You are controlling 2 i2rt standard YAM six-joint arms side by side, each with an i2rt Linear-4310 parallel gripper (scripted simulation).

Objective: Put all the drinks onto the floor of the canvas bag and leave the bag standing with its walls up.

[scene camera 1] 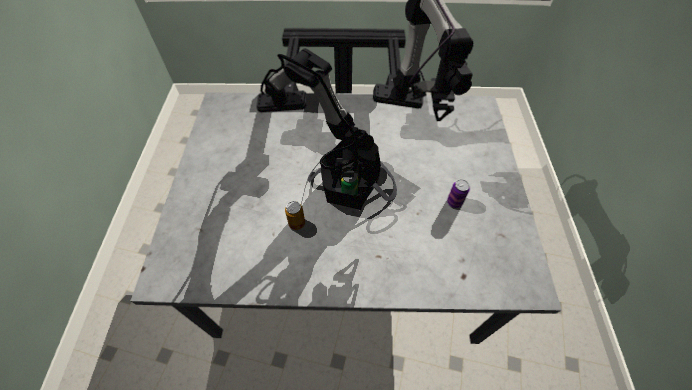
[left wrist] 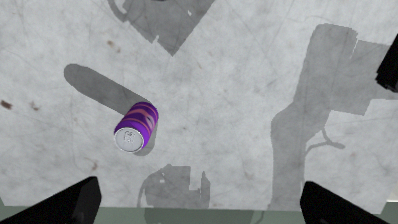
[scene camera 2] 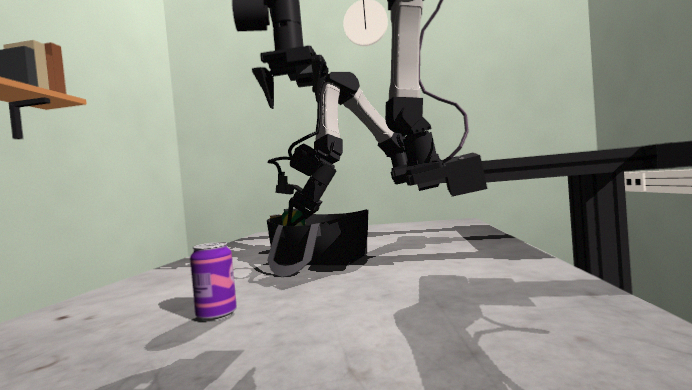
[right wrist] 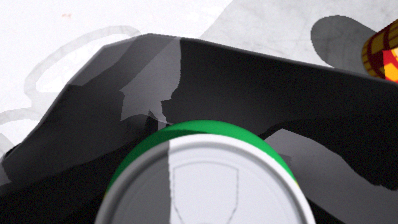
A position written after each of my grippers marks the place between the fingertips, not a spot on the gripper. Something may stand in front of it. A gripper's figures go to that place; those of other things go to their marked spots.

Scene:
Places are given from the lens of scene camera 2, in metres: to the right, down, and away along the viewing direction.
my left gripper (scene camera 2: 294, 105): -0.10, -0.18, 0.70
my right gripper (scene camera 2: 292, 225): -0.16, 0.09, 1.02

